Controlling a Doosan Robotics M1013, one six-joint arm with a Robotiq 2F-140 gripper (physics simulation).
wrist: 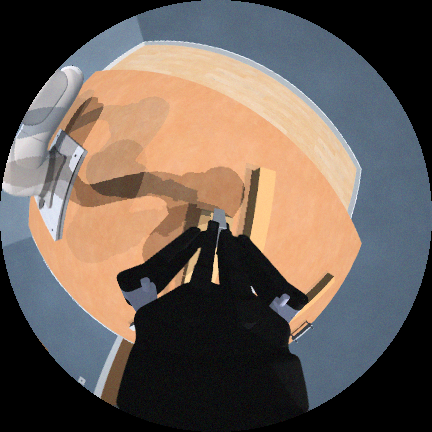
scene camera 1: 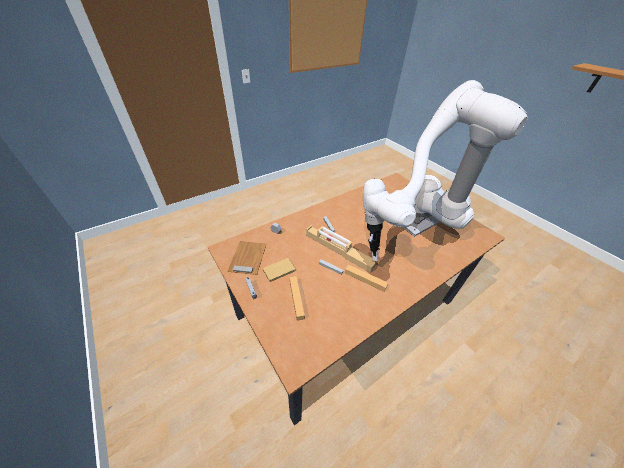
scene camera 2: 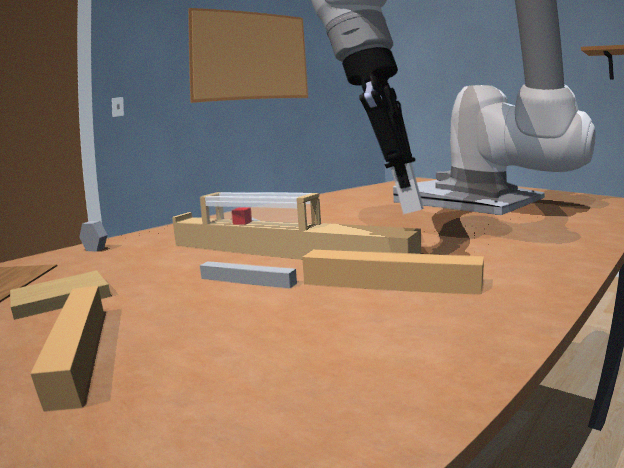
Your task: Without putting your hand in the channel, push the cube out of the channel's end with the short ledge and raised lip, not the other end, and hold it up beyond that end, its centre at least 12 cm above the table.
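Observation:
The red cube (scene camera 1: 328,239) (scene camera 2: 241,215) sits inside the channel, under the clear bars, nearer the end with the raised lip. The wooden channel (scene camera 2: 241,239) stands on the table. Its short ledge with the raised lip (scene camera 1: 309,230) (scene camera 2: 182,218) is at the left in the second scene view; its long sloped end is at the right. My gripper (scene camera 1: 375,259) (scene camera 2: 411,209) (wrist: 217,216) is shut and empty, pointing down a little above the tip of the long end, outside the covered part. The cube does not show in the wrist view, where the gripper hides much of the channel.
A wooden beam (scene camera 1: 366,278) (scene camera 2: 393,274) (wrist: 264,200) and a grey bar (scene camera 1: 331,266) (scene camera 2: 246,275) lie in front of the channel. A second beam (scene camera 1: 297,298) (scene camera 2: 65,347), a flat block (scene camera 1: 279,269), a brown board (scene camera 1: 249,254) and a grey hexagonal piece (scene camera 1: 275,228) (scene camera 2: 93,235) lie farther left.

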